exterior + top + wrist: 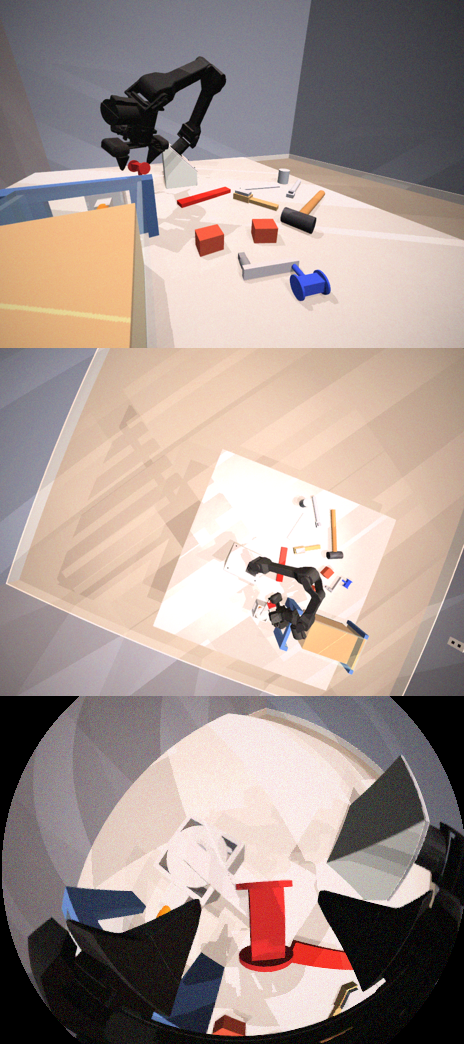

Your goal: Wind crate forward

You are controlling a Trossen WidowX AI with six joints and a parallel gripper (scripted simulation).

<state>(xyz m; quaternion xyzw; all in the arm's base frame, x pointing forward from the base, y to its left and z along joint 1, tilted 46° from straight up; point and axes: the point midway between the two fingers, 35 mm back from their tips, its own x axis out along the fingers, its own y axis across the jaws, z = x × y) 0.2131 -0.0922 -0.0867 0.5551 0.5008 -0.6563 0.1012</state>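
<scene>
Right now the red knob is 10 mm to the left of my gripper tip, 10 mm below it and 10 mm ahead of it. From my gripper tip the other things lie so: winch 120 mm below, 100 mm to the right, 10 mm behind; then blue steel frame 170 mm ahead, 70 mm to the right, 40 mm below; then winch handle 40 mm below, 30 mm to the right, 10 mm ahead.
</scene>
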